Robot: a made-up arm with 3 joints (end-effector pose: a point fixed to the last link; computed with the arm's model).
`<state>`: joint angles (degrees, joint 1 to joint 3).
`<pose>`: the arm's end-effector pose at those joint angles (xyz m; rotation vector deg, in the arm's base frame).
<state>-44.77 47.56 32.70</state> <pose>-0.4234 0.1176 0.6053 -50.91 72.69 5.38</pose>
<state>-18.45 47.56 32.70</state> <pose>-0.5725 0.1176 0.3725 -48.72 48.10 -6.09</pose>
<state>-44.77 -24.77 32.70</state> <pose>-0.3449 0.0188 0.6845 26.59 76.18 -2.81</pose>
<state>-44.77 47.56 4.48</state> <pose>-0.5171 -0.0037 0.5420 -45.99 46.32 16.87</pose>
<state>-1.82 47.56 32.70</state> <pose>-0.6065 0.1176 0.2002 -46.51 32.49 -12.85</pose>
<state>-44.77 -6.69 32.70</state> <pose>-0.3551 0.0557 0.6742 7.19 77.38 -0.76</pose>
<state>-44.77 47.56 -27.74</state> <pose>-0.5483 -0.1323 0.4073 -38.49 16.04 28.22</pose>
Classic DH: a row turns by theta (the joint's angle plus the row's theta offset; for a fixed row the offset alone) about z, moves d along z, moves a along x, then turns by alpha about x. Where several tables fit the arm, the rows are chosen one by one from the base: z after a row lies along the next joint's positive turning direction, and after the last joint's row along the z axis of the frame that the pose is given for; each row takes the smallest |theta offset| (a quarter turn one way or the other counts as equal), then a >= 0, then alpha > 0; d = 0 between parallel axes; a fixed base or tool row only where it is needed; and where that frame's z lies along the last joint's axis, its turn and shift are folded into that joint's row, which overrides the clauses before.
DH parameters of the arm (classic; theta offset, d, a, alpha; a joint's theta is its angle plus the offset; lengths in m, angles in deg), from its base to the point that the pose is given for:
base (fixed): 0 0.17 0 90
joint 1: -90 0.008 0.001 90
joint 2: 0 0.291 0.025 90
joint 3: 90 0.076 0.334 -90
tool (fixed): 180 -0.065 0 0

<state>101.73 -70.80 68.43</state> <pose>-0.0572 -0.2302 -0.3262 6.15 -28.91 71.43</pose>
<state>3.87 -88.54 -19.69</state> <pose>-0.5870 0.1926 0.2004 88.21 -18.65 -12.26</pose>
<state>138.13 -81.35 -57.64</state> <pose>0.2938 0.3415 -0.1238 -84.06 126.94 -71.15</pose>
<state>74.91 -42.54 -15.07</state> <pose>-0.0798 0.1660 -0.4264 40.78 -85.45 23.47</pose>
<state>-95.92 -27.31 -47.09</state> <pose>-0.1952 0.2035 0.6636 8.93 47.88 -26.69</pose>
